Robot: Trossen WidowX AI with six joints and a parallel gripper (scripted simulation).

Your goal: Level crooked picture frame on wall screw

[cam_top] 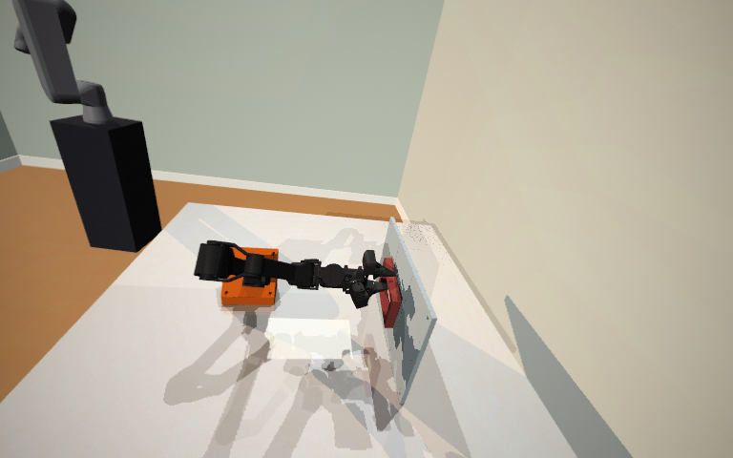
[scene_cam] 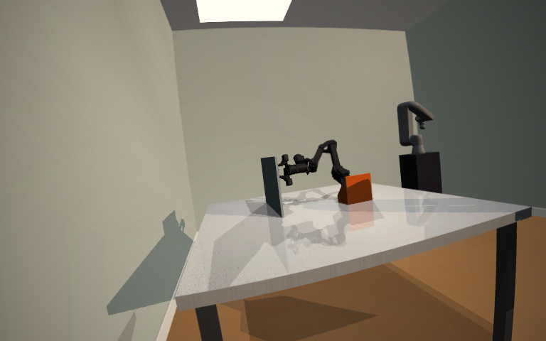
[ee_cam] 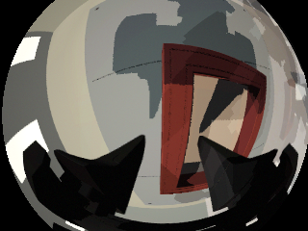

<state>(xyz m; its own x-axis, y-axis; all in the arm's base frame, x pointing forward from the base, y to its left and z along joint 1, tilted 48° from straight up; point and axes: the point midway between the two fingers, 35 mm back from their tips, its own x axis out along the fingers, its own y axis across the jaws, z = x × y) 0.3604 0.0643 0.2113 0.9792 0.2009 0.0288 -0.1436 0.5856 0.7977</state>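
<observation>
Right now the red picture frame is 50 mm below my gripper tip, 10 mm to the left of it and 10 mm ahead of it. Also, from my gripper tip: grey wall panel (60 mm below, 20 mm ahead).
</observation>
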